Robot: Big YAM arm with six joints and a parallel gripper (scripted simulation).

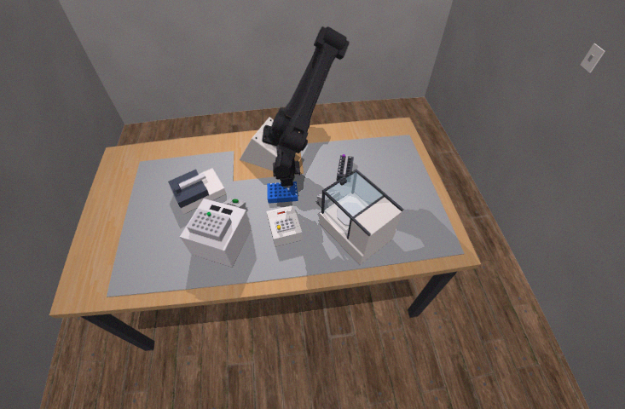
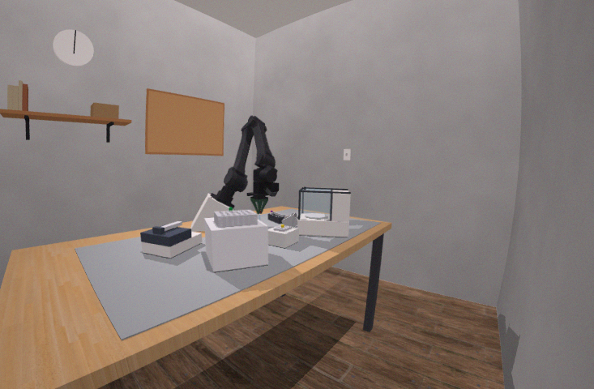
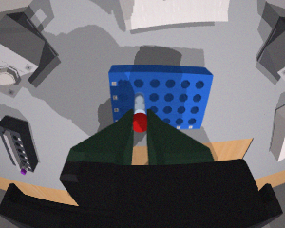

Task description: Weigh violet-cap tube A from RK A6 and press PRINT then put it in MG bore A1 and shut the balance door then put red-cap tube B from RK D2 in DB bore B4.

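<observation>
My hand is 20 cm short of the yellow-capped tube, 4 cm above it and 2 cm to the left of it. Also, from my hand: balance door 23 cm to the left, 10 cm ahead, 10 cm above; dry block 15 cm ahead, 8 cm below, 1 cm to the right; tube rack 9 cm below, 3 cm to the right, 3 cm behind.
</observation>
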